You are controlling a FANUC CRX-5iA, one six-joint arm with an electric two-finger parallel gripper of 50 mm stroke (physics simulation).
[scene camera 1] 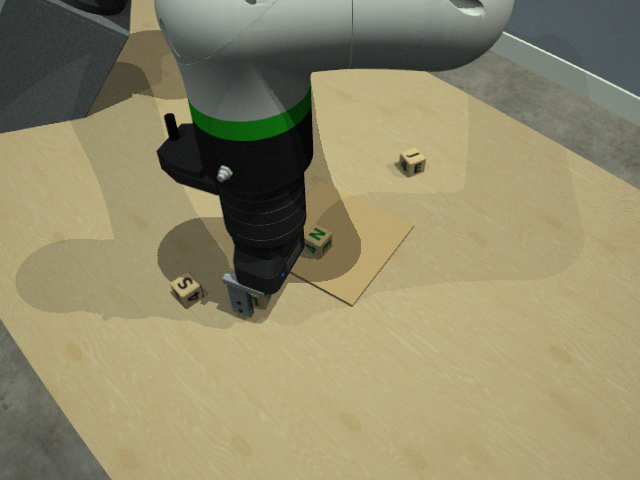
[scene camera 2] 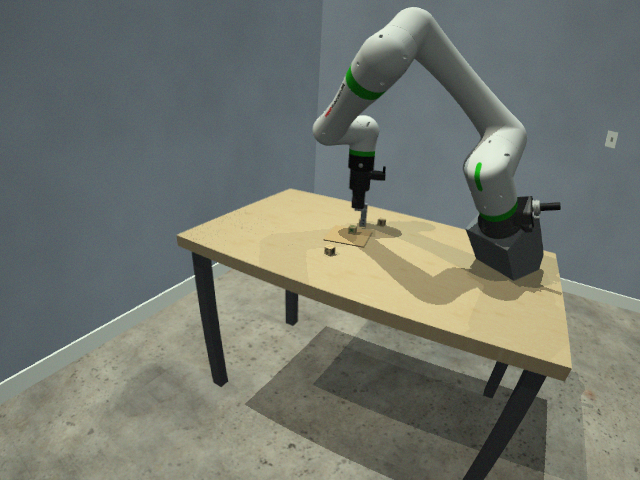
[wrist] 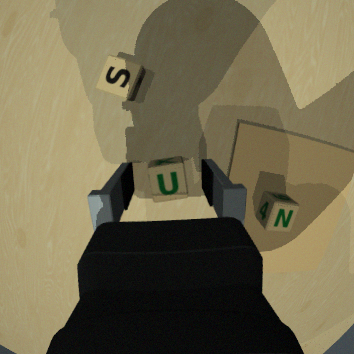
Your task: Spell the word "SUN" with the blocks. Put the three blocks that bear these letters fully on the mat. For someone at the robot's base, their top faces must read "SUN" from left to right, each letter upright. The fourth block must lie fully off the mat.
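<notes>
The U block (scene camera 1: 261, 300) (wrist: 168, 182) lies off the mat, green U up, between the spread fingers with gaps on both sides. My gripper (scene camera 1: 251, 304) (scene camera 2: 363, 218) (wrist: 166, 174) is open and low around it, not holding it. The N block (scene camera 1: 317, 241) (scene camera 2: 352, 229) (wrist: 280, 213) sits on the mat (scene camera 1: 382, 232) (scene camera 2: 338, 238) (wrist: 300, 262), green N up. The S block (scene camera 1: 186, 290) (scene camera 2: 381, 222) (wrist: 120, 77) lies off the mat, its S turned sideways in the wrist view. The fourth block (scene camera 1: 412, 162) (scene camera 2: 329, 251) lies off the mat, its top letter hard to read.
The wooden table (scene camera 1: 330, 392) (scene camera 2: 248, 222) carries the blocks and mat. The S block and the N block lie on opposite sides of my gripper. The dark robot base (scene camera 1: 51, 67) (scene camera 2: 509, 253) stands at one end of the table. The arm's shadow covers part of the mat.
</notes>
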